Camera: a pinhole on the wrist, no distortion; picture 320 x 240 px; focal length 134.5 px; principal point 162.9 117.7 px. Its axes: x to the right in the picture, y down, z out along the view. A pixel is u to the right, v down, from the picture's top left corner.
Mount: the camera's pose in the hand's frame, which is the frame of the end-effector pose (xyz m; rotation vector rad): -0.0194 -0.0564 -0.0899 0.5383 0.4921 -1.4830
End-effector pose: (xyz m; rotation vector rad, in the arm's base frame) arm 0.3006 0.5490 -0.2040 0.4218 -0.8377 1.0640
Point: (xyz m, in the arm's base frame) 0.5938 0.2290 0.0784
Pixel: 181.8 149.7
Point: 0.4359 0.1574 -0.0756
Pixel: 151.6 96.2
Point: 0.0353 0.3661 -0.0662
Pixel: outside the picture
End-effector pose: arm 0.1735 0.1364 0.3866 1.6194 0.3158 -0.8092
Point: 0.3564 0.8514 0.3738
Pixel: behind the camera
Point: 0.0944 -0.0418 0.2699
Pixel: 86.6 166.5
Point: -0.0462 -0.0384 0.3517
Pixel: 95.2 89.1
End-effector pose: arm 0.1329 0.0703 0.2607 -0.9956 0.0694 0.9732
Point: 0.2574 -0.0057 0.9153
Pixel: 197.2 60.9
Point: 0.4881 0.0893 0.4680
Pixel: 265.1 188.9
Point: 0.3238 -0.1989 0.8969
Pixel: 246.8 26.9
